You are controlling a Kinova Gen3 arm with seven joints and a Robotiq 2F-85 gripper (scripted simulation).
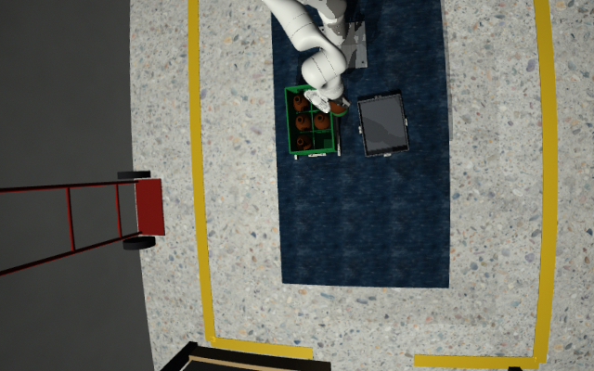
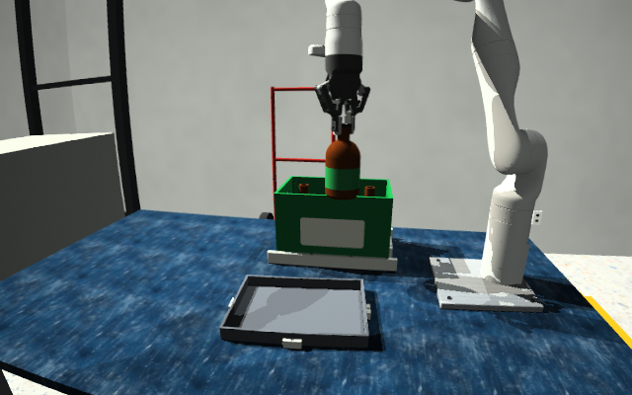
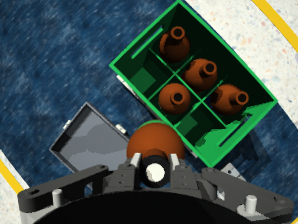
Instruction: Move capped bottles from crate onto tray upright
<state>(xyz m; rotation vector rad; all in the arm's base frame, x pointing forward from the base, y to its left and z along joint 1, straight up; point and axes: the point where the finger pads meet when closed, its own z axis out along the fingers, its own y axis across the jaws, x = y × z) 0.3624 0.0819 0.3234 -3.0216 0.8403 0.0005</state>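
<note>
Now: hand 7 cm above the bottle. The rest, counted from my hand: grey tray (2 cm ahead, 19 cm to the left, 32 cm below); then green crate (5 cm ahead, 11 cm to the right, 25 cm below).
</note>
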